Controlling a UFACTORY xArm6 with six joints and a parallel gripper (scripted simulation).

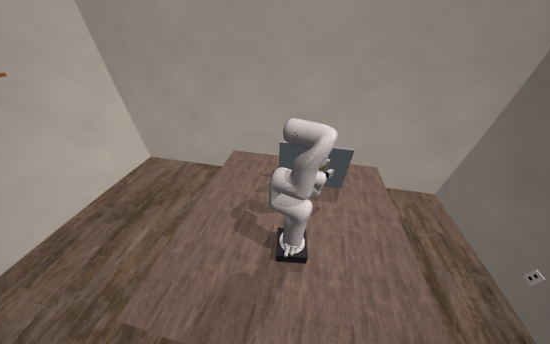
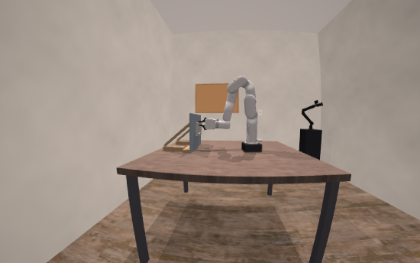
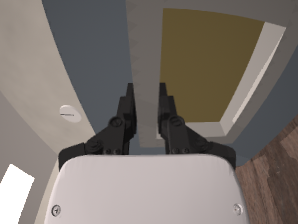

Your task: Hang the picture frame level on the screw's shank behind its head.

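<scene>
My gripper is now 2 cm short of the picture frame, 1 cm to the left of it and 5 cm above it. The rest, counted from my hand: grey-blue wall panel 4 cm ahead, 8 cm below.
</scene>
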